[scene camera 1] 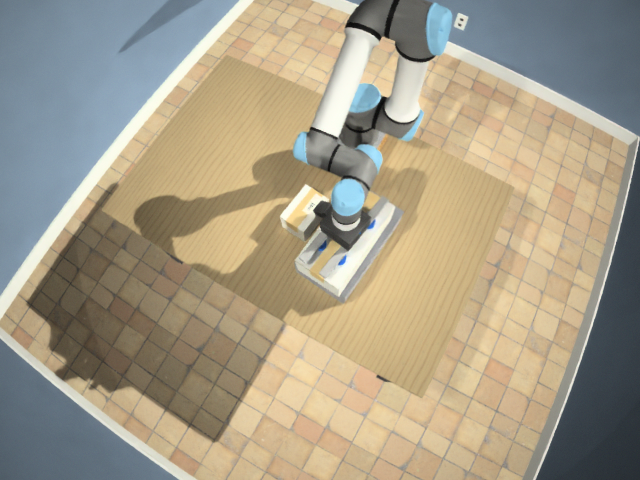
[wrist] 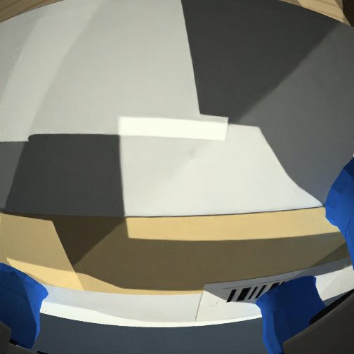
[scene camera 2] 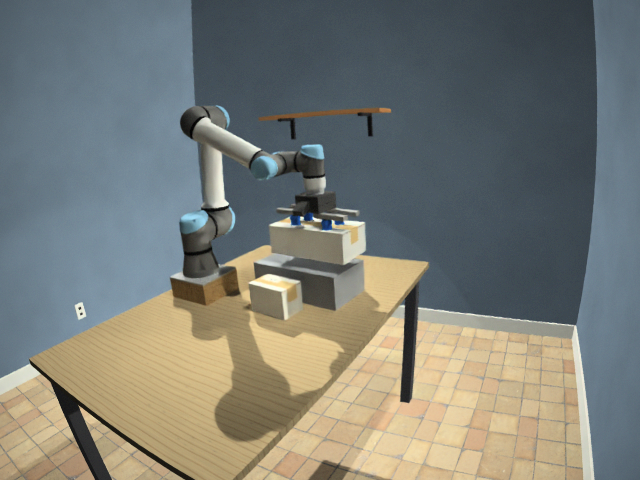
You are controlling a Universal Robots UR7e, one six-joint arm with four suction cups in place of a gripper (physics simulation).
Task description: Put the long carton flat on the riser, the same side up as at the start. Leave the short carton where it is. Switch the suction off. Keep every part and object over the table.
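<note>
The long carton, white with a tan tape strip and a barcode label on top, hangs level from my suction gripper, whose blue cups touch its top. The carton is over the grey riser, roughly in line with its length; a narrow gap seems to show beneath it in scene camera 2. In scene camera 1 a strip of riser shows along the carton's right side. The short carton stands on the table beside the riser, tape side up.
The wooden table carries the riser, the short carton and the arm's base block, which stands behind the short carton in scene camera 2. An orange wall shelf is on the wall behind the arm.
</note>
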